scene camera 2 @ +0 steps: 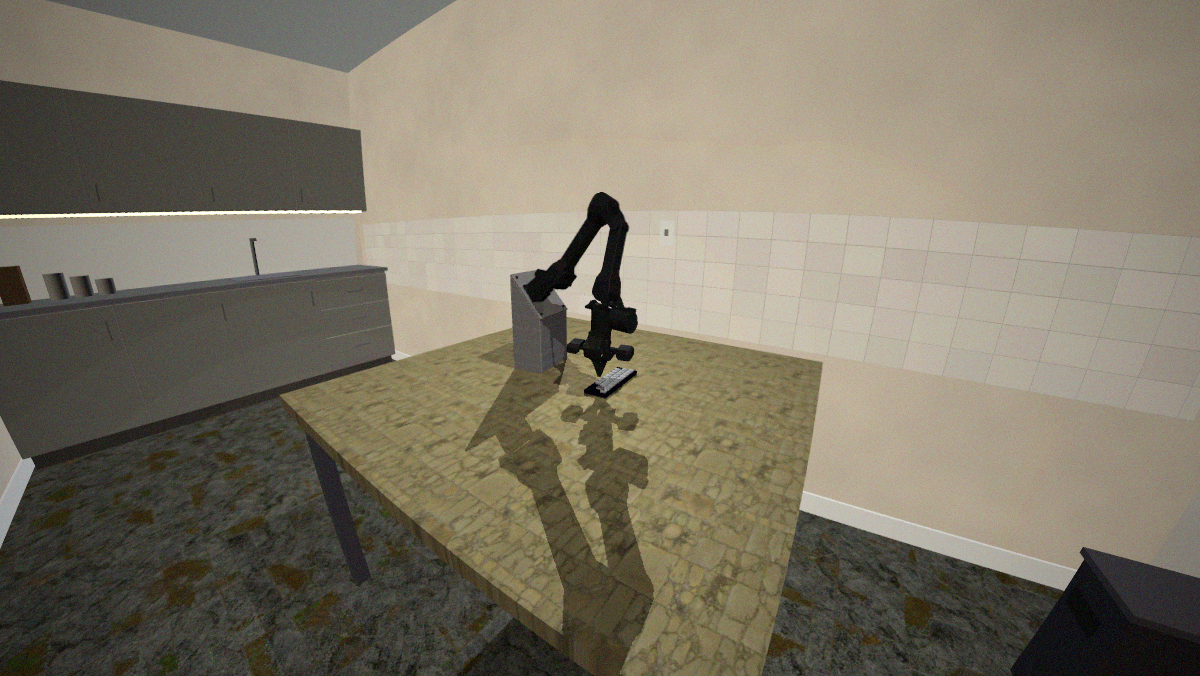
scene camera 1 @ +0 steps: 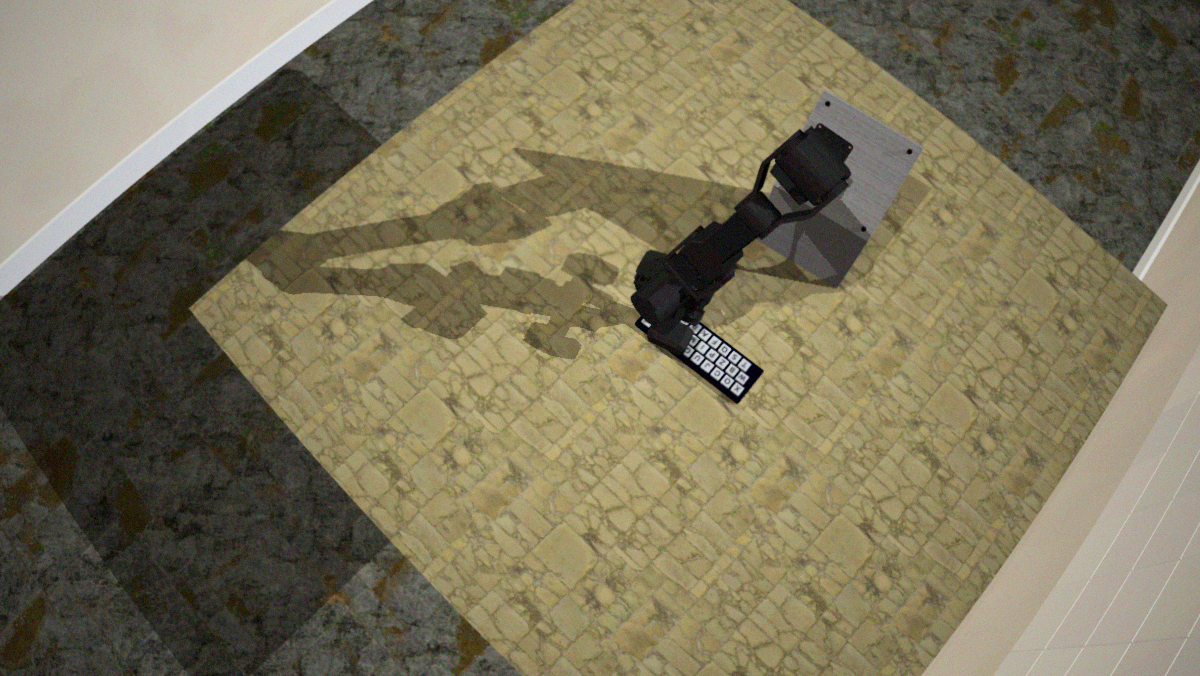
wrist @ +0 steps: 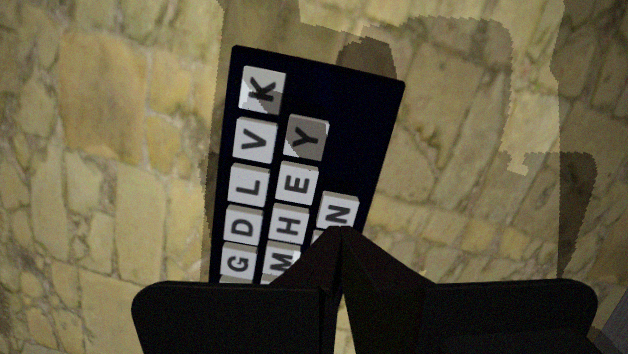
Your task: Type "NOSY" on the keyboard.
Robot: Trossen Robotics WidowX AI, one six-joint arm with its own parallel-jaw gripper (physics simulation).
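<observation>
The black keyboard with white letter keys lies flat on the table. My gripper is shut and empty, pointing down over the keyboard. In the wrist view its tips cover part of the key beside the N key, at the lower edge of N. Whether they touch a key cannot be told. The Y key is farther up in that view, partly in shadow. The S key is near the keyboard's far end in scene camera 1. Round letters there are too small to tell O for certain. The arm hides the fingertips in that view.
The stone-patterned table bears the arm's grey base stand. The E key and H key lie beside the N side of the keyboard. A kitchen counter stands at the left by the wall.
</observation>
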